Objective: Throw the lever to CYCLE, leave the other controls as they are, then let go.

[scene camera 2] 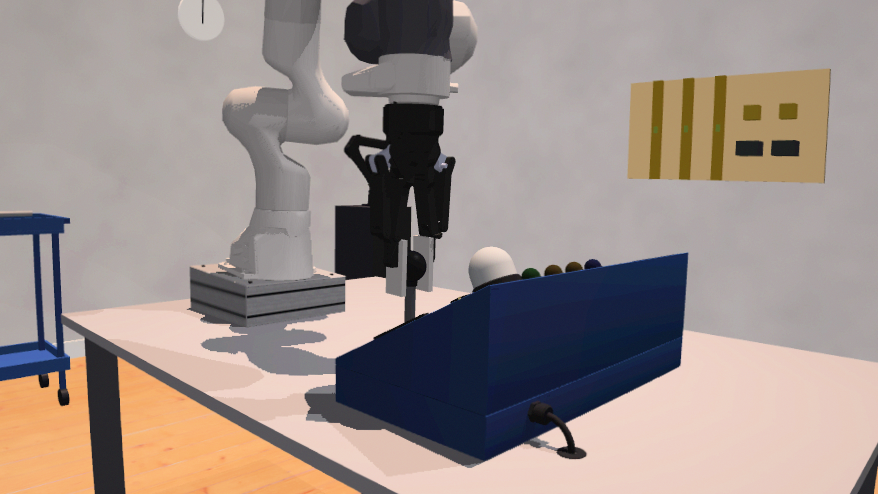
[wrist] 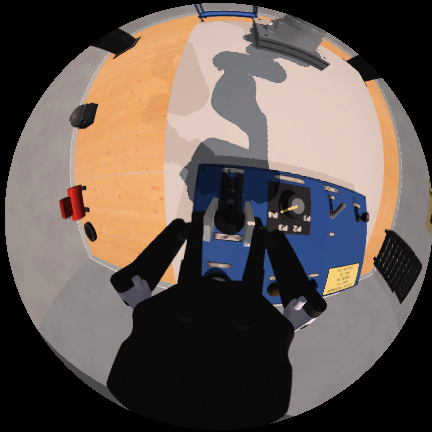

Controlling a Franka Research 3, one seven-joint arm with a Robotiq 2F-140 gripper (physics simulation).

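Note:
The lever (scene camera 2: pixel 410 302) with a black ball knob rises near upright from the sloping face of the blue control box (scene camera 2: pixel 583 319) (wrist: pixel 215 257). My gripper (scene camera 2: pixel 409 267) (wrist: pixel 230 208) is shut on the lever's black ball knob (scene camera 2: pixel 417 266) (wrist: pixel 229 219), one pale finger pad on each side. In the wrist view the knob hides the lower part of the lever's slot (wrist: pixel 231 187). A small label plate (wrist: pixel 233 171) sits at the slot's upper end and another label plate (wrist: pixel 227 237) just below the knob; their lettering is too small to read surely.
Right of the lever in the wrist view are a rotary selector (wrist: pixel 296 206) marked P1 to P4, a small toggle (wrist: pixel 337 210) and a black knob (wrist: pixel 365 217). A white dome (scene camera 2: pixel 492 267) and several coloured buttons stand along the box's top. A cable (scene camera 2: pixel 561 427) leaves its back.

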